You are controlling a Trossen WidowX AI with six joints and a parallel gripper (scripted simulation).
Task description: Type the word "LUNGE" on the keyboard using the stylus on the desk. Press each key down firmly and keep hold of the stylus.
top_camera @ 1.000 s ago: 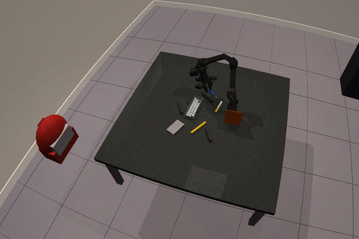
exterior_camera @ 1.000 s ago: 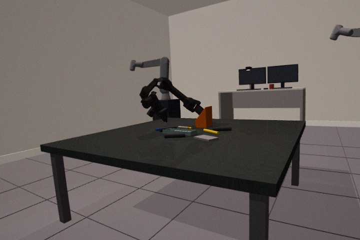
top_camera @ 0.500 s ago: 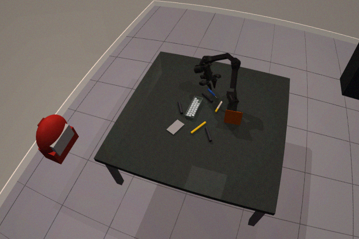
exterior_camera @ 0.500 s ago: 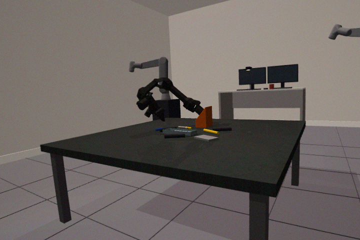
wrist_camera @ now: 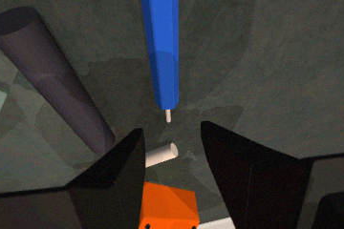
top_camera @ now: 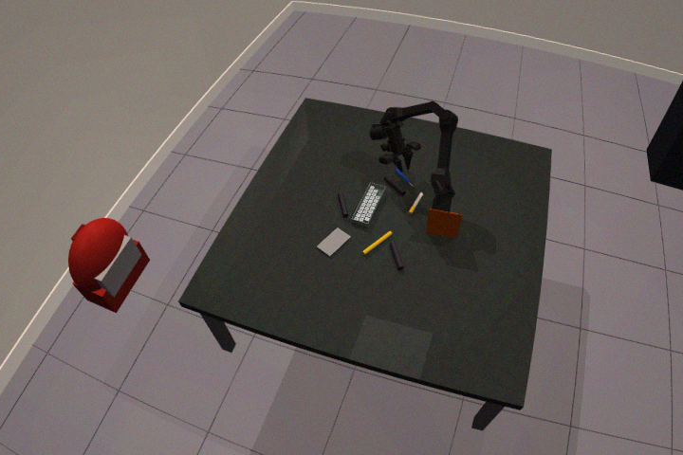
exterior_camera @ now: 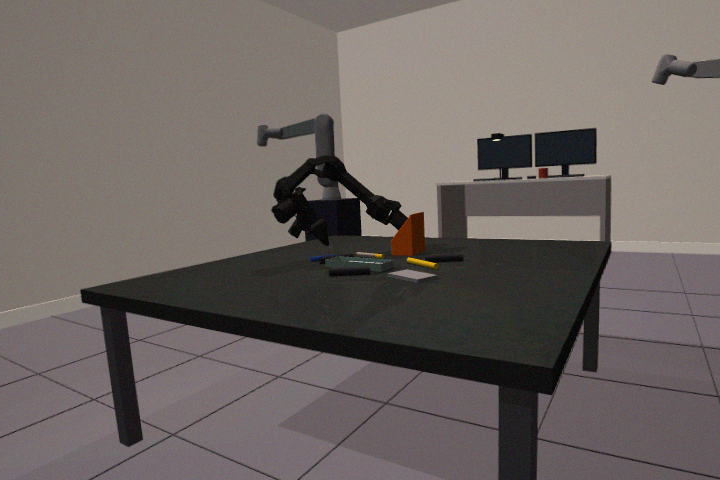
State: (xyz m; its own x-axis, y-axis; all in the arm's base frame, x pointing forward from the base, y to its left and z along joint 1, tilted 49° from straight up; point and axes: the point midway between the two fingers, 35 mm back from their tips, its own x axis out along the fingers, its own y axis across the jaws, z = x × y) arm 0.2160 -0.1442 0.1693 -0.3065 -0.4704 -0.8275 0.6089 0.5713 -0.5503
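Right now my gripper tip is 10 mm past the blue stylus, 10 mm to the right of it and 50 mm above it. From my gripper tip the other things lie so: white marker: 80 mm behind, 140 mm to the left, 50 mm below; then yellow marker: 10 mm ahead, 370 mm to the left, 40 mm below; then L key: 100 mm ahead, 180 mm to the left, 40 mm below.
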